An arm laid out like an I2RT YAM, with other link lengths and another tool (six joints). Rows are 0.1 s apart.
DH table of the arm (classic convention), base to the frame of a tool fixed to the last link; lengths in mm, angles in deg. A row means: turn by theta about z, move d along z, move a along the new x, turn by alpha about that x. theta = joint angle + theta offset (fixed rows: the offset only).
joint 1: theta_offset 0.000, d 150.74, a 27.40, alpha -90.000
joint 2: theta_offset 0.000, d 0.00, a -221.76, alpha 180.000
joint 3: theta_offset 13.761, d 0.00, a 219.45, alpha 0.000
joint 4: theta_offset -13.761, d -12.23, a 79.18, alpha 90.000
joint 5: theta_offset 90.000, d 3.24, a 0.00, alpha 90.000
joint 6: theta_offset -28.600, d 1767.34, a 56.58, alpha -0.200
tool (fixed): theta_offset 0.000, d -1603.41, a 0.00, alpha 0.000
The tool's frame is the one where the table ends.
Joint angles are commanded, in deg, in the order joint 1, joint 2, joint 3, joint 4, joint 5, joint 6. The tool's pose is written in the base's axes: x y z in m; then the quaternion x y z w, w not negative. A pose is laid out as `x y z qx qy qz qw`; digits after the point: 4 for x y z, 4 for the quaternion.
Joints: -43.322 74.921 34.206 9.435 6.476 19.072
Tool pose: 0.2296 -0.3001 0.1529 -0.3857 0.7815 -0.4783 0.1086
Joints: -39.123 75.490 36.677 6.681 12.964 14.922
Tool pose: 0.2394 -0.2938 0.1650 -0.4183 0.7652 -0.4858 0.0590
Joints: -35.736 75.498 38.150 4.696 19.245 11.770
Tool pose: 0.2432 -0.2876 0.1763 -0.4377 0.7513 -0.4938 0.0121
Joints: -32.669 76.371 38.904 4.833 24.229 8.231
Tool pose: 0.2505 -0.2813 0.1843 0.4596 -0.7321 0.5022 0.0267
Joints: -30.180 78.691 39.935 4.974 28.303 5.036
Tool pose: 0.2586 -0.2767 0.1846 0.4827 -0.7162 0.5000 0.0636
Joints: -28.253 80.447 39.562 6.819 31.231 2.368
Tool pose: 0.2648 -0.2718 0.1827 0.4998 -0.7005 0.5014 0.0895
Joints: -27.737 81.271 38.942 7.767 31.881 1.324
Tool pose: 0.2663 -0.2698 0.1782 0.5086 -0.6951 0.4984 0.0983
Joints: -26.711 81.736 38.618 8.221 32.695 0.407
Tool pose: 0.2696 -0.2656 0.1763 0.5183 -0.6879 0.4972 0.1050
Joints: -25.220 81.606 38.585 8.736 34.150 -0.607
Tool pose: 0.2742 -0.2600 0.1808 0.5243 -0.6777 0.5034 0.1117
